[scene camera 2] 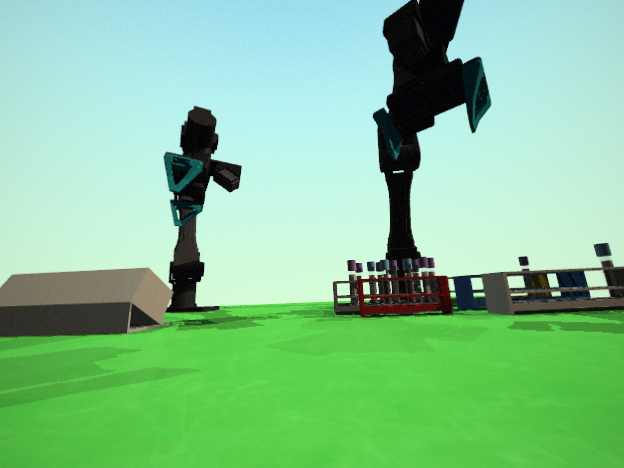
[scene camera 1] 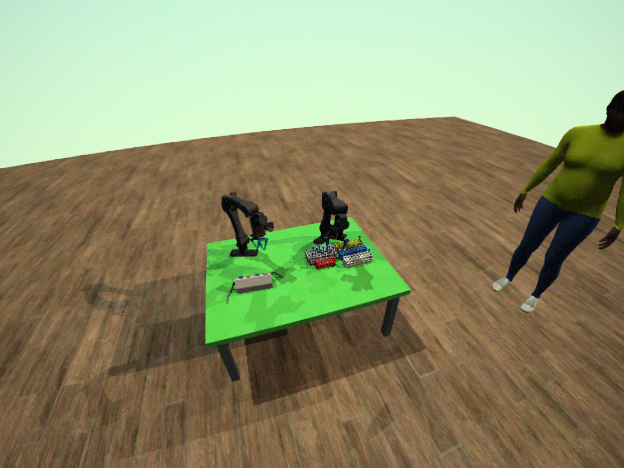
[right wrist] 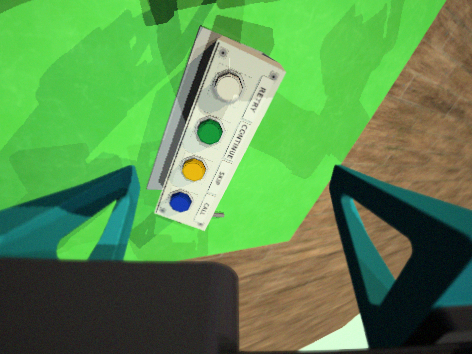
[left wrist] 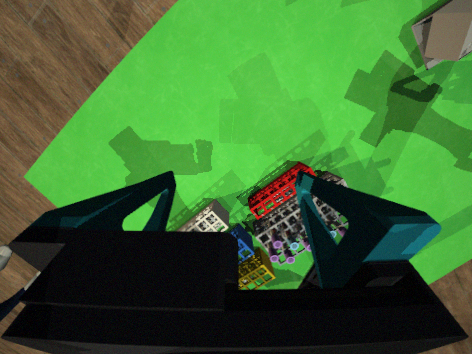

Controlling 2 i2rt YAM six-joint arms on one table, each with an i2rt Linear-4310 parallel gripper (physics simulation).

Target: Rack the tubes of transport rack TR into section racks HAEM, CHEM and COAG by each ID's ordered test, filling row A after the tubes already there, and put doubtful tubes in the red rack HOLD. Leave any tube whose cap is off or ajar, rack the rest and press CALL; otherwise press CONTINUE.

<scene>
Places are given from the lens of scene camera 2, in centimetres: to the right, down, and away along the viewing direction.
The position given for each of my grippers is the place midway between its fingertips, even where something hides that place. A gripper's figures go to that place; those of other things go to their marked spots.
my left gripper (scene camera 2: 429,145): 15, -11, 33
my right gripper (scene camera 2: 175,210): -26, -5, 49
</scene>
